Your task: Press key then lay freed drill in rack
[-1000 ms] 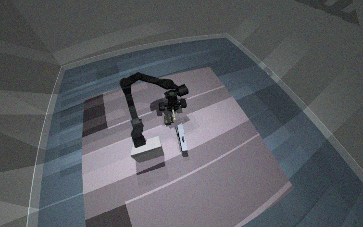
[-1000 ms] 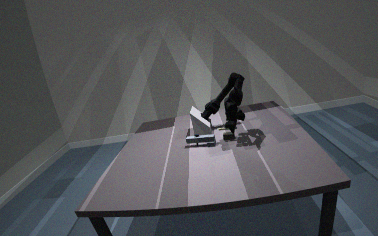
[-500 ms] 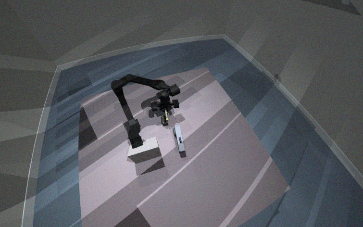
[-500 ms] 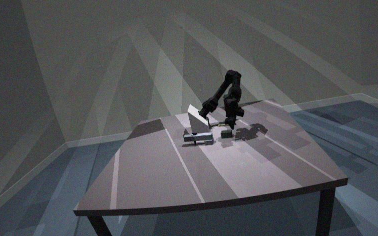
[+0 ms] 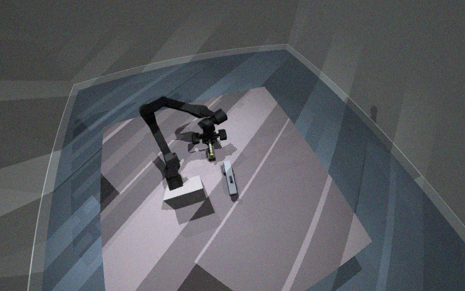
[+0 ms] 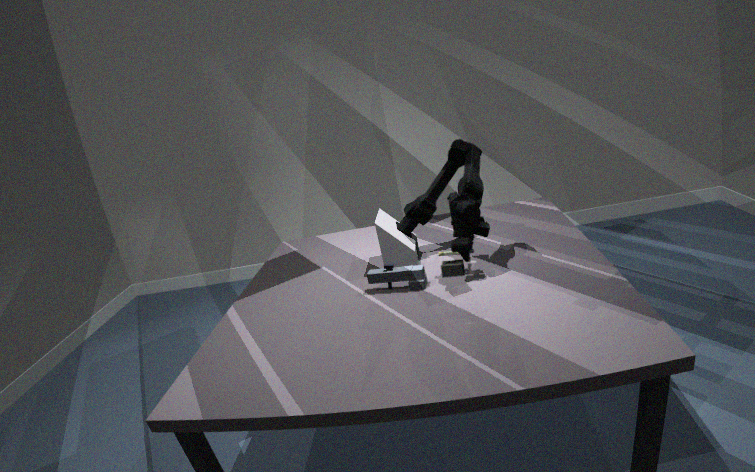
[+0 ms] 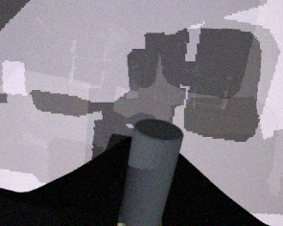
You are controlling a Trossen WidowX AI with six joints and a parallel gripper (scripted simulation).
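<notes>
My gripper tip is now 1 cm past the yellowish key, 4 cm to the left of it and 3 cm below it. From my gripper tip the other things lie so: grey bar 1 cm ahead, 23 cm to the right; rack 2 cm behind, 5 cm to the right, 2 cm below; small dark piece 25 cm to the right, 1 cm above.
</notes>
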